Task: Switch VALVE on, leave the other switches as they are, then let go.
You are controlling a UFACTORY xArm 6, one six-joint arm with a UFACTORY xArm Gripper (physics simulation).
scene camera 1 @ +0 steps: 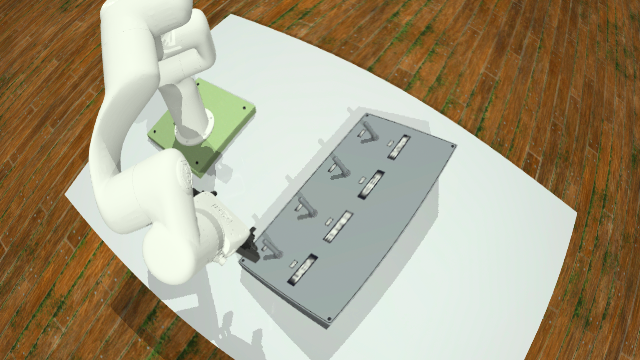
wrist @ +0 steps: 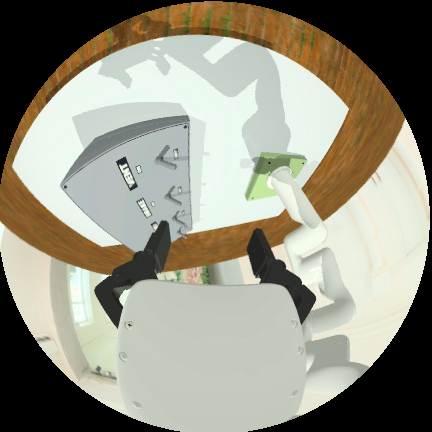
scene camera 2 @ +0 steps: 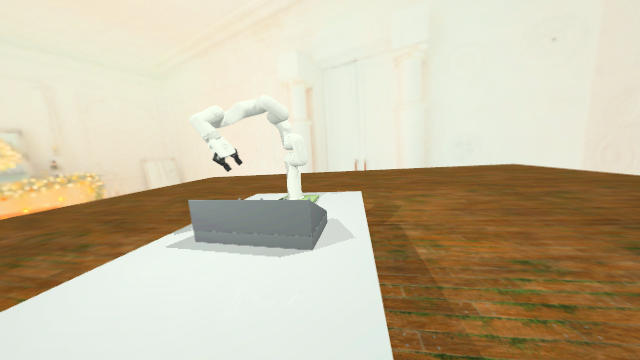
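Pixels of known places: gripper, between the fingertips: point(scene camera 1: 230, 215) point(wrist: 210, 235) point(scene camera 2: 235, 167); arm's base, origin of its link: point(scene camera 1: 194, 127) point(wrist: 278, 176) point(scene camera 2: 294, 198).
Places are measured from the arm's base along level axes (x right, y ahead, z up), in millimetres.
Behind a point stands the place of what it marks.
Observation:
The grey sloped switch panel point(scene camera 1: 372, 235) @[z 129, x -19, y 564 mm] point(scene camera 2: 250, 217) @[z 87, x -88, y 612 mm] point(wrist: 100, 197) @[z 128, x 102, y 564 mm] carries a row of grey levers. The VALVE lever point(scene camera 1: 371, 131) @[z 86, x -238, y 411 mm] point(wrist: 183, 232) @[z 83, x -233, y 403 mm] is at the panel's top end in scene camera 1, farthest from my gripper, beside the VALVE label point(scene camera 1: 399, 147) @[z 98, x -240, y 489 mm], whose letters are blurred. Whether this lever points to on or off is too small to tell. In the wrist view the VALVE label does not show; my left finger covers part of the panel there. My gripper point(scene camera 1: 255, 245) point(scene camera 2: 234, 166) @[z 254, x 150, y 365 mm] point(wrist: 210, 235) @[z 254, x 150, y 365 mm] is open and empty, high above the panel's height, apart from every lever.
The other levers point(scene camera 1: 341, 168) @[z 85, x -115, y 414 mm] point(scene camera 1: 306, 206) @[z 90, x 3, y 413 mm] point(scene camera 1: 272, 247) @[z 90, x 119, y 417 mm] stand in the same row; the nearest to the gripper in scene camera 1 is the VENT lever. The arm stands on a green base plate point(scene camera 1: 230, 112) @[z 3, x -98, y 56 mm] point(wrist: 255, 182) @[z 5, x -33, y 107 mm] on the white table point(scene camera 1: 500, 240) @[z -26, x -280, y 870 mm] point(scene camera 2: 200, 310) @[z -26, x -141, y 895 mm]. Wooden floor lies beyond its edges.

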